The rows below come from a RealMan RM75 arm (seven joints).
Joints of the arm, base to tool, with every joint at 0 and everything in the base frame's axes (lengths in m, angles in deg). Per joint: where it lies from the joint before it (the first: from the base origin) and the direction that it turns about. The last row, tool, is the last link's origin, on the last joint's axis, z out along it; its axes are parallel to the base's.
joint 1: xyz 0 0 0.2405 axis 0 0 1
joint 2: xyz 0 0 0 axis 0 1 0
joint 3: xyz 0 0 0.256 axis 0 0 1
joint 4: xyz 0 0 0 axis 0 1 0
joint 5: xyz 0 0 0.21 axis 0 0 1
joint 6: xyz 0 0 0 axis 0 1 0
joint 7: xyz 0 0 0.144 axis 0 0 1
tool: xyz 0 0 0
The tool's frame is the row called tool.
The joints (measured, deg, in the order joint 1, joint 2, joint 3, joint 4, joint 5, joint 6, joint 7), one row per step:
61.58 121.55 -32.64 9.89 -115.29 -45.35 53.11
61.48 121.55 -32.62 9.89 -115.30 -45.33 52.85
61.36 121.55 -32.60 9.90 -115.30 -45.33 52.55
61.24 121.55 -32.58 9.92 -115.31 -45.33 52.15
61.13 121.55 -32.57 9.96 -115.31 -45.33 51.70
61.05 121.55 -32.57 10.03 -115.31 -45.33 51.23
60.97 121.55 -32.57 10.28 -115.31 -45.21 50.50
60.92 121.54 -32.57 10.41 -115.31 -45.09 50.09
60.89 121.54 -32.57 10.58 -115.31 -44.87 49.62
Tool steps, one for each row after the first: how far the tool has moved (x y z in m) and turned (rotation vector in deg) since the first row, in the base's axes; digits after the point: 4 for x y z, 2 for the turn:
0.0007 -0.0003 0.0000 0.06 -0.09 0.13
0.0014 -0.0006 0.0000 0.12 -0.16 0.28
0.0021 -0.0011 -0.0001 0.18 -0.27 0.52
0.0029 -0.0016 -0.0002 0.24 -0.40 0.80
0.0034 -0.0021 -0.0004 0.27 -0.53 1.13
0.0043 -0.0034 -0.0011 0.25 -0.81 1.57
0.0050 -0.0039 -0.0014 0.28 -1.01 1.80
0.0058 -0.0045 -0.0019 0.34 -1.29 2.05

